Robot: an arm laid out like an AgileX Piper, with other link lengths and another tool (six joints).
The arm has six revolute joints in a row. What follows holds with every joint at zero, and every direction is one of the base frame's. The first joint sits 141.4 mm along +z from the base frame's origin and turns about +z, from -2.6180 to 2.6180 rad. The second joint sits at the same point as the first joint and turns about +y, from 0.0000 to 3.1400 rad. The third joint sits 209.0 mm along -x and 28.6 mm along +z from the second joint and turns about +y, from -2.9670 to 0.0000 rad. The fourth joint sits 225.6 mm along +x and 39.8 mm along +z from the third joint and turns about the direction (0.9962, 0, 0.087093), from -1.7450 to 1.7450 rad. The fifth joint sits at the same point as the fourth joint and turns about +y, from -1.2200 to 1.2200 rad. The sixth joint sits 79.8 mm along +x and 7.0 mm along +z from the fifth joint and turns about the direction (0.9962, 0, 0.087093), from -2.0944 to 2.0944 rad. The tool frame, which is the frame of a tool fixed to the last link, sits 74.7 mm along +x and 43.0 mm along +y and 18.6 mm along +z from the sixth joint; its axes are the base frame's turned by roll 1.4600, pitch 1.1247 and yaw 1.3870 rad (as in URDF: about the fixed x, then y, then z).
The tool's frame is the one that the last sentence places.
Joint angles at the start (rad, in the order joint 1, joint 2, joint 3, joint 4, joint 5, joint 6):
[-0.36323 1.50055 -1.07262 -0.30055 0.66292 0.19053]
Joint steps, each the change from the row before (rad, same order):
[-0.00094 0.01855 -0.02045 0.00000 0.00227 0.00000]
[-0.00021 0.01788 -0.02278 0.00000 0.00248 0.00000]
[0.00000 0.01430 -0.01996 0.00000 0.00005 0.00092]
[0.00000 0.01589 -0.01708 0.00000 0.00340 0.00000]
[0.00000 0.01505 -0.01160 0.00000 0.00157 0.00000]
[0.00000 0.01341 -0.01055 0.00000 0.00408 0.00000]
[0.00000 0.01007 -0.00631 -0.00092 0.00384 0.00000]
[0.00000 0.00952 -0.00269 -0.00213 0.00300 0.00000]
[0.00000 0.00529 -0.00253 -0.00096 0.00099 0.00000]
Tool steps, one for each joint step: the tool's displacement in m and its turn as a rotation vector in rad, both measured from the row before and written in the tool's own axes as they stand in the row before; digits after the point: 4 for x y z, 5 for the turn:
[-0.0031 0.0015 0.0021 0.00116 0.00014 0.00111]
[-0.0038 0.0018 0.0015 -0.00025 -0.00236 0.00129]
[-0.0038 0.0018 0.0008 -0.00209 -0.00490 0.00242]
[-0.0021 0.0013 0.0019 0.00156 0.00168 0.00006]
[-0.0007 0.0010 0.0026 0.00222 0.00433 -0.00104]
[-0.0004 0.0007 0.0024 0.00348 0.00582 -0.00107]
[0.0003 0.0002 0.0021 0.00414 0.00602 -0.00198]
[0.0012 -0.0001 0.0026 0.00541 0.00753 -0.00365]
[0.0003 0.0001 0.0012 0.00211 0.00282 -0.00153]

